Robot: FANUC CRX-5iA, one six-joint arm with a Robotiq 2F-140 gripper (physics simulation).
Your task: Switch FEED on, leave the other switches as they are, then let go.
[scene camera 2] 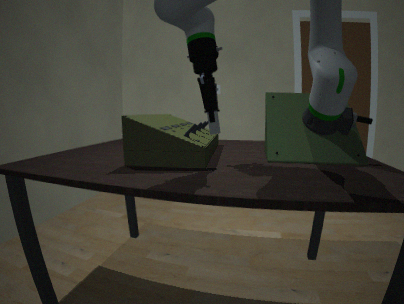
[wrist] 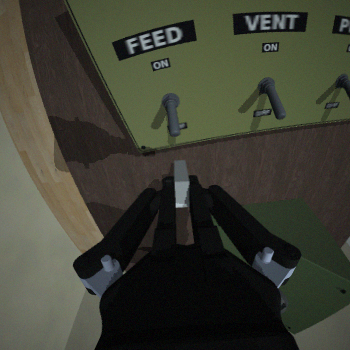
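Pixels of known places: gripper, fingertip midpoint: (scene camera 2: 215, 133) (wrist: 179, 169); arm's base, link origin: (scene camera 2: 321, 120).
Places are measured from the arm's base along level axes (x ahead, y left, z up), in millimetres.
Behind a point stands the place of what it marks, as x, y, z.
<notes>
The olive switch box (scene camera 2: 165, 147) @(472, 336, -80) (wrist: 215, 75) @(473, 206, -46) has a sloping panel with labelled toggle switches. In the wrist view the FEED switch (wrist: 172, 117) @(426, 252, -26) stands at the panel's near left corner, its lever pointing down to the OFF mark. The VENT switch (wrist: 273, 99) @(455, 140, -28) to its right also points to OFF. The PUMP switch (wrist: 344, 82) @(495, 28, -43) shows in part at the right edge. My gripper (scene camera 2: 214, 125) @(349, 242, -46) (wrist: 179, 169) @(349, 242, -46) is shut and empty. Its tips are just beyond the panel's low edge, near the lever ends, and below the FEED lever in the wrist view. Contact is not visible.
The box stands on the dark wooden table (scene camera 2: 100, 175) @(596, 485, -141) (wrist: 135, 175) @(275, 337, -141). A green board (scene camera 2: 285, 135) @(137, 79, -58) (wrist: 280, 225) @(212, 20, -62) stands on the table to the right in the scene view, with the grey arm's base (scene camera 2: 327, 120) @(-8, 88, 1) at it.
</notes>
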